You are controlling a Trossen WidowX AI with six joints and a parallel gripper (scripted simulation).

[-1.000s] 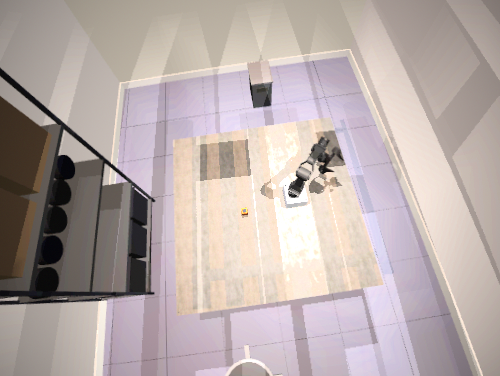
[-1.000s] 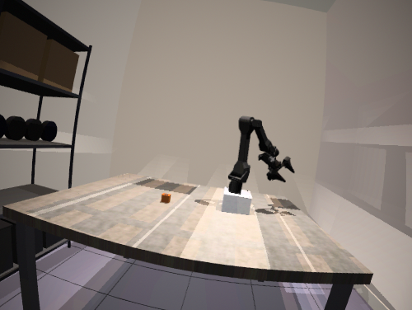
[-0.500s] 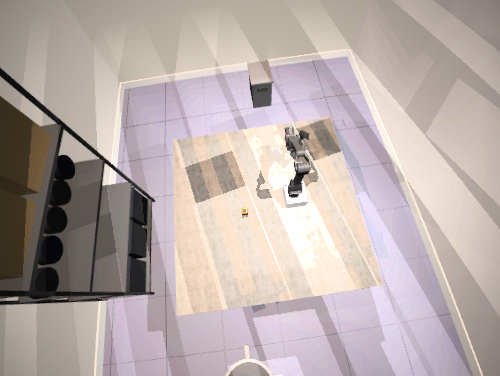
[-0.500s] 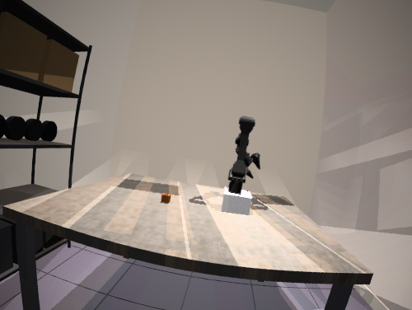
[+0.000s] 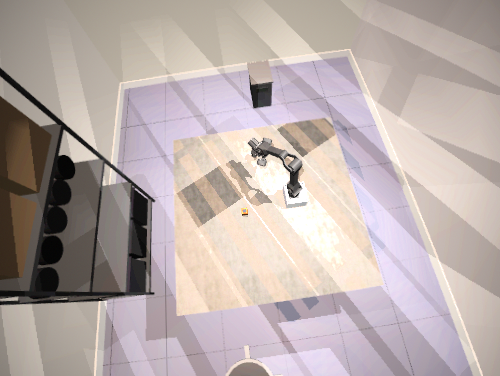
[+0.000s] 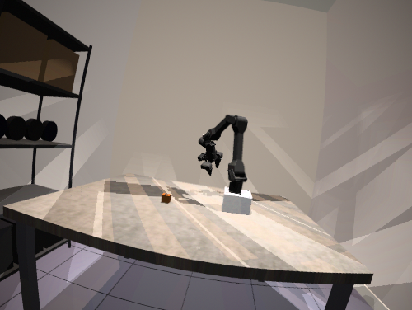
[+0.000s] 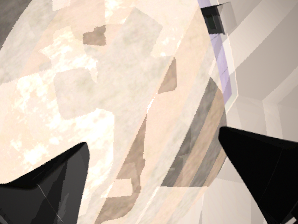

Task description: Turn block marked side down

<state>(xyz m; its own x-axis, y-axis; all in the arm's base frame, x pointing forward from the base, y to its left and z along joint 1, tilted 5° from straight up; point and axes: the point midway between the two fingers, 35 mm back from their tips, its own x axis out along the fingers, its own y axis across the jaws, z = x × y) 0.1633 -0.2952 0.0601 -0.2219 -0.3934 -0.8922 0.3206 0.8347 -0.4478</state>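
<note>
The orange block lies 37 cm to the left of my gripper tip, 19 cm ahead of it and 13 cm below it.
</note>
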